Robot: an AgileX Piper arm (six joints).
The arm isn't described. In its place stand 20 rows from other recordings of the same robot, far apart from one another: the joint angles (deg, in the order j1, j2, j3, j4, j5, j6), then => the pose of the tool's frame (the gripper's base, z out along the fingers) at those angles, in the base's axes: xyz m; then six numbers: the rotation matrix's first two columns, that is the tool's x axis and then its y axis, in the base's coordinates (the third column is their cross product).
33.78, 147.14, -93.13, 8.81, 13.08, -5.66 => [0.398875, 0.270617, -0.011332, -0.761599, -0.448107, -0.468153, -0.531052, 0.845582, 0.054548]
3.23, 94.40, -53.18, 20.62, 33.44, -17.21 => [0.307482, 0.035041, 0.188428, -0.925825, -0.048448, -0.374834, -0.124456, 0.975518, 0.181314]
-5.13, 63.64, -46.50, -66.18, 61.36, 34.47 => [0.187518, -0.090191, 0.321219, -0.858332, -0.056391, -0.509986, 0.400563, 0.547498, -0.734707]
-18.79, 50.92, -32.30, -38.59, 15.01, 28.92 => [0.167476, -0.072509, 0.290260, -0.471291, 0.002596, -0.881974, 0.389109, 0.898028, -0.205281]
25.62, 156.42, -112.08, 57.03, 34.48, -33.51 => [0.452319, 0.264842, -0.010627, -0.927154, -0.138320, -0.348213, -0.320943, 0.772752, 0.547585]
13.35, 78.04, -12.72, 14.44, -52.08, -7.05 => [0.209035, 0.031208, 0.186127, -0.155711, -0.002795, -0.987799, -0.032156, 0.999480, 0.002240]
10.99, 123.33, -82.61, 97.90, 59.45, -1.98 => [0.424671, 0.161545, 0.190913, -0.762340, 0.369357, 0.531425, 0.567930, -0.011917, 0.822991]
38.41, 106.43, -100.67, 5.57, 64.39, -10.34 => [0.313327, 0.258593, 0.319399, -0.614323, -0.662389, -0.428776, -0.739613, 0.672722, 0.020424]
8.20, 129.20, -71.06, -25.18, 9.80, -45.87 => [0.415632, 0.053235, 0.049832, -0.185979, -0.978004, -0.094441, -0.861015, 0.208525, -0.463865]
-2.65, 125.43, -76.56, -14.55, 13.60, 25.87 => [0.439857, -0.025740, 0.096551, -0.804942, 0.240100, -0.542605, 0.246773, 0.967097, 0.061853]
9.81, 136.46, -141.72, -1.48, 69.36, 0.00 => [0.513623, 0.086578, 0.277764, -0.844020, -0.155179, -0.513372, -0.165793, 0.985833, -0.025415]
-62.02, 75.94, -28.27, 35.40, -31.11, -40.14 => [0.093882, -0.234770, 0.227890, -0.281394, 0.217785, -0.934552, 0.945310, 0.230319, -0.230960]
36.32, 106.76, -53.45, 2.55, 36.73, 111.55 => [0.247931, 0.185262, 0.119008, -0.223019, 0.973023, 0.059062, 0.973306, 0.218895, 0.068999]
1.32, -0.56, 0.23, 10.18, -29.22, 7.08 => [0.040050, -0.006931, 0.254928, 0.552992, 0.287205, -0.782121, -0.108059, 0.955504, 0.274471]
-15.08, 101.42, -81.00, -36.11, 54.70, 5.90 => [0.351730, -0.140102, 0.274845, -0.956959, -0.006975, -0.290140, 0.158053, 0.825936, -0.541155]
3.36, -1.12, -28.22, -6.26, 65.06, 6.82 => [-0.009953, -0.009597, 0.269593, -0.504767, 0.042878, -0.862190, 0.063530, 0.997902, 0.012435]
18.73, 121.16, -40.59, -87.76, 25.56, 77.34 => [0.279566, 0.053365, 0.027423, -0.872402, -0.464146, -0.153240, -0.355158, 0.817334, -0.453682]
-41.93, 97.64, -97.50, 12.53, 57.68, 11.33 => [0.292843, -0.240604, 0.370212, -0.380542, 0.752456, -0.537585, 0.727583, 0.602429, 0.328181]
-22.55, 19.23, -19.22, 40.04, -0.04, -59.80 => [0.078130, -0.032487, 0.304128, -0.053780, -0.343737, -0.937525, 0.388603, 0.857664, -0.336749]
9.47, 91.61, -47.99, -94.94, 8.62, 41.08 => [0.324962, 0.040429, 0.209619, -0.319151, -0.863372, -0.390809, -0.516749, 0.504215, -0.691909]
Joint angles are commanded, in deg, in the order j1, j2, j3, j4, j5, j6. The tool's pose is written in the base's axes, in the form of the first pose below.
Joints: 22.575, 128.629, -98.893, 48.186, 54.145, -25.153
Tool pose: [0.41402, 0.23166, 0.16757, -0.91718, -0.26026, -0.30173, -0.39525, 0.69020, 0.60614]
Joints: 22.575, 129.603, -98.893, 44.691, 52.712, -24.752
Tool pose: [0.41681, 0.22843, 0.15669, -0.91001, -0.28166, -0.30421, -0.40982, 0.72198, 0.55749]
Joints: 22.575, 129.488, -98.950, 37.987, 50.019, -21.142
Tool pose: [0.42136, 0.22166, 0.15331, -0.90433, -0.28437, -0.31832, -0.41139, 0.77954, 0.47231]
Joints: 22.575, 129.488, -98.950, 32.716, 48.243, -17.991
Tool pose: [0.42467, 0.21629, 0.15045, -0.90141, -0.28544, -0.32555, -0.40608, 0.81820, 0.40700]
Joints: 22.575, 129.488, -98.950, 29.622, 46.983, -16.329
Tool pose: [0.42708, 0.21317, 0.14916, -0.89690, -0.28712, -0.33637, -0.40545, 0.83757, 0.36617]
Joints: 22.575, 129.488, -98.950, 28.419, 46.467, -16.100
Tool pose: [0.42807, 0.21197, 0.14873, -0.89185, -0.29384, -0.34389, -0.41162, 0.84243, 0.34768]
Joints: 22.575, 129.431, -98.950, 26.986, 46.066, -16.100
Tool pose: [0.42892, 0.21053, 0.14867, -0.88398, -0.30755, -0.35213, -0.42356, 0.84567, 0.32471]
